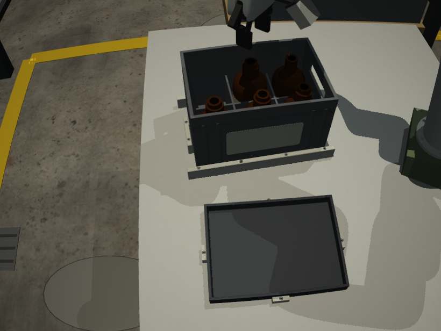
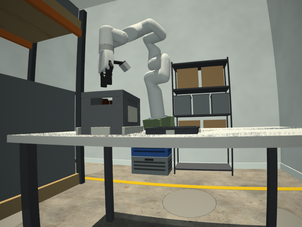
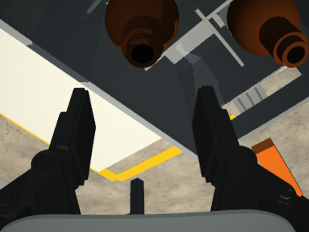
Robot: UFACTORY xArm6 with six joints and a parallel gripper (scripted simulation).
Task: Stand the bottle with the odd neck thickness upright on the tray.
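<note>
Right now the dark crate is 160 mm below my hand and 40 mm to the left of it. From my hand the other things lie so: glass bottle (160 mm below, 80 mm behind, 10 mm to the right); dark tray (330 mm to the left, 230 mm below).
</note>
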